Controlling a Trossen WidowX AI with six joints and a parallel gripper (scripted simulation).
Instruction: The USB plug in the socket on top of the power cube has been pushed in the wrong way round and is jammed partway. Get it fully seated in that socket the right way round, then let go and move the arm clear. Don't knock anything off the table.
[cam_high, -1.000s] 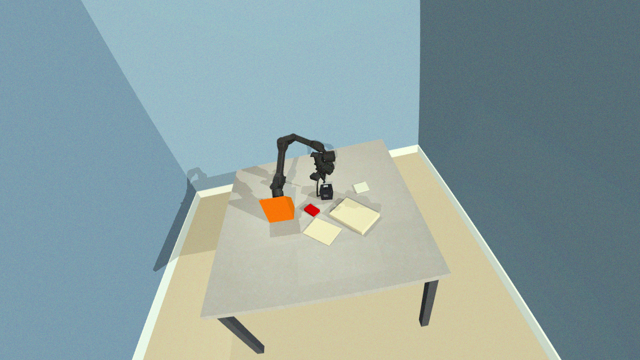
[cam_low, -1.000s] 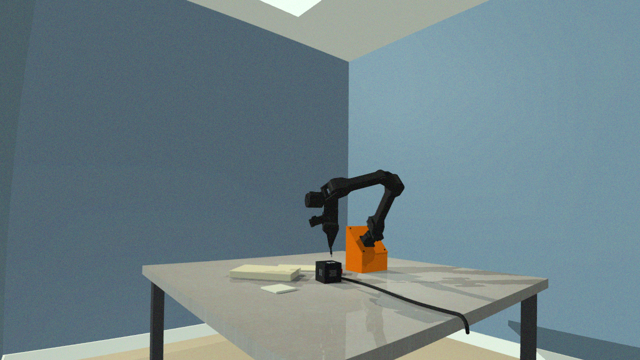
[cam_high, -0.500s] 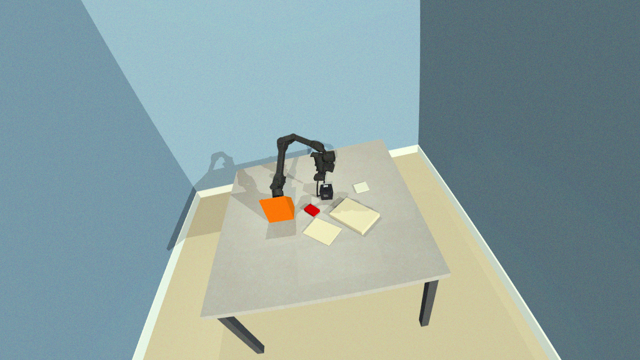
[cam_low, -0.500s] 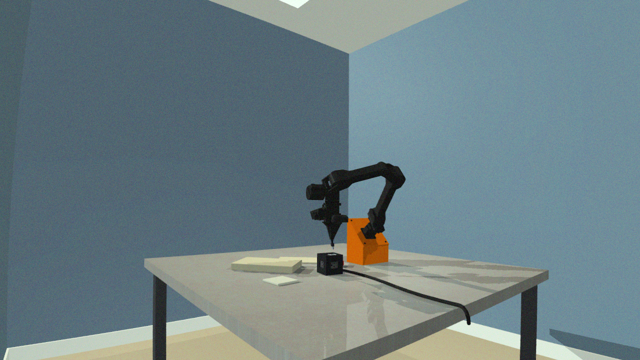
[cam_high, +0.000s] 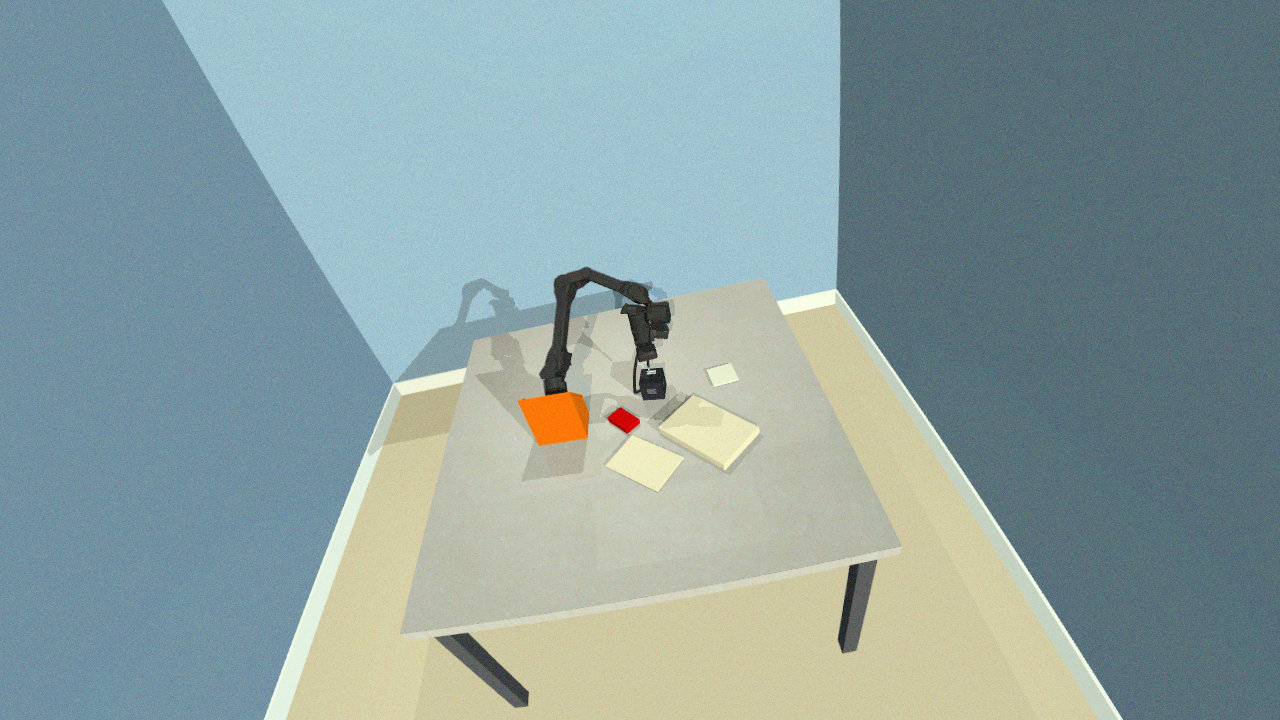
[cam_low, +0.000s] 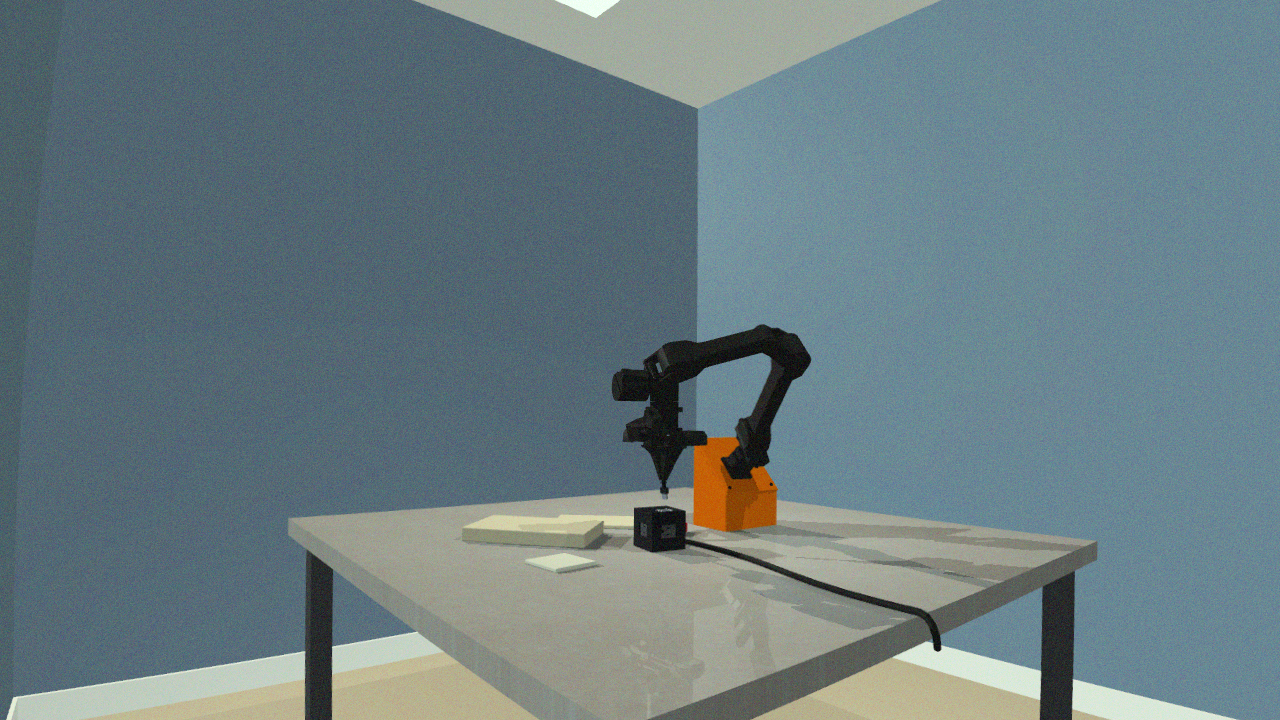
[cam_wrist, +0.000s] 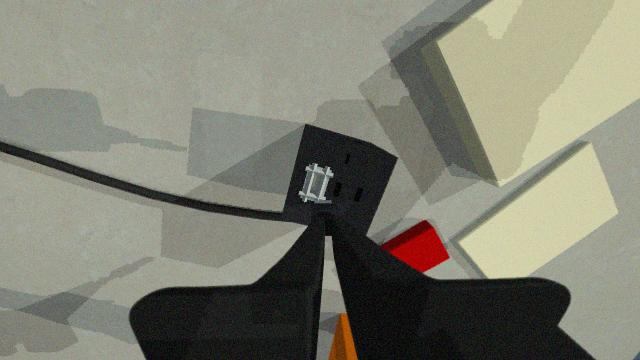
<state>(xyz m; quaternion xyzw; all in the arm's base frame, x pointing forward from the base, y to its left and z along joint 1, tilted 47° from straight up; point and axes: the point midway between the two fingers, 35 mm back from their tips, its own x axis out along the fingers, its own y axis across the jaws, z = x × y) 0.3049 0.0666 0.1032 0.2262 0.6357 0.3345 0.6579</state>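
Right now the usb plug is 2 cm below my gripper tip. Round my gripper tip: silver-framed usb socket: 7 cm below; small cream tile: 24 cm ahead, 13 cm below, 2 cm to the left; red block: 14 cm to the right, 13 cm below, 11 cm behind.
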